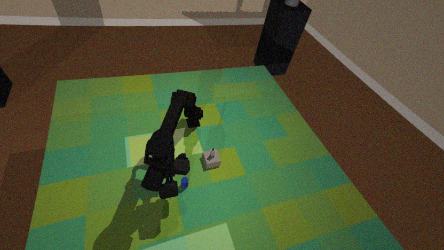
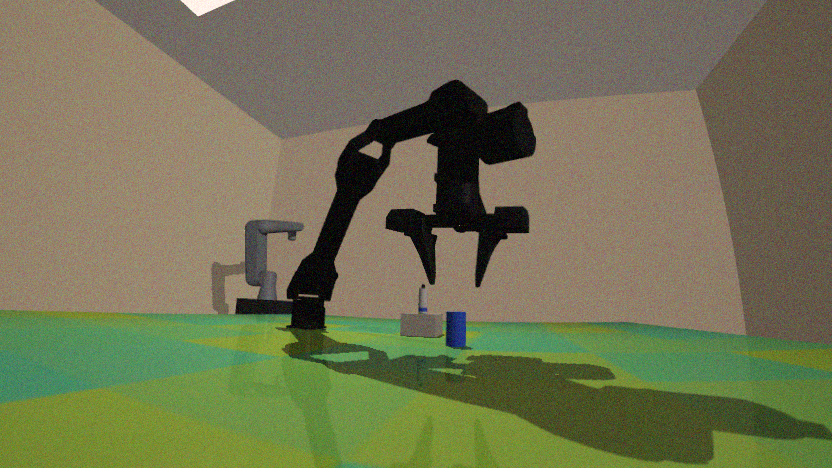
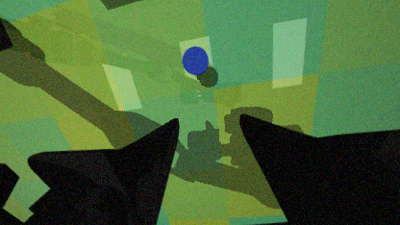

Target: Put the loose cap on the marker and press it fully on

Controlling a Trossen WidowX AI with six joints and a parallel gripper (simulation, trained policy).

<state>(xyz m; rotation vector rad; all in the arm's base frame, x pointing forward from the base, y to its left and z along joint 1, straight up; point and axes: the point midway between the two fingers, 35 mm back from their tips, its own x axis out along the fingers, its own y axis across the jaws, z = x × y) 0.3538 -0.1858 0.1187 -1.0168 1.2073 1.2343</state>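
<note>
Right now the blue cap is 60 mm to the left of my gripper tip, 60 mm below it and 10 mm behind it. Round my gripper tip: grey holder block 200 mm to the left, 100 mm behind, 60 mm below.
</note>
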